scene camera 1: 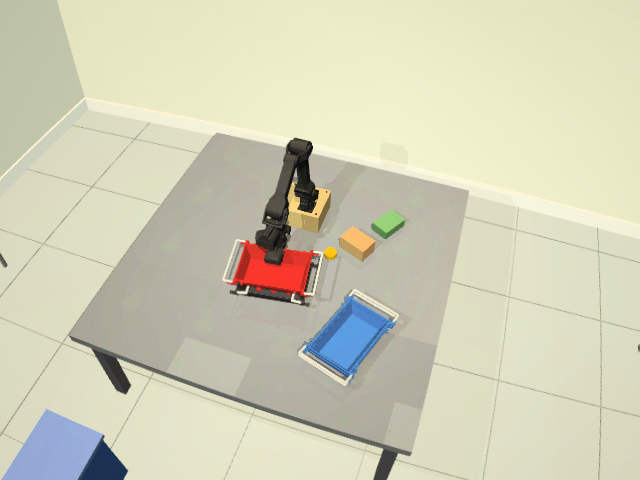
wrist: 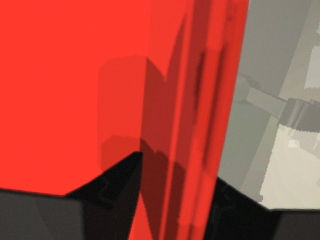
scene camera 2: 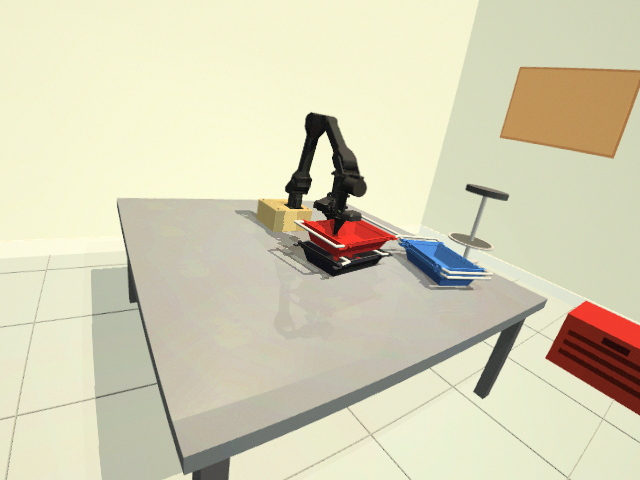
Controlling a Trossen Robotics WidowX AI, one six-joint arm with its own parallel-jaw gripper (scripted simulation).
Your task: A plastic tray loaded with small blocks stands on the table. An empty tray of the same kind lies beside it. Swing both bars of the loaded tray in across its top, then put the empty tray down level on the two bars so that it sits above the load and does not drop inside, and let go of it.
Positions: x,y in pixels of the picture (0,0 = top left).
A red tray (scene camera 1: 290,276) is 203 cm from the lens. An orange block (scene camera 1: 358,244) is 216 cm from the lens.
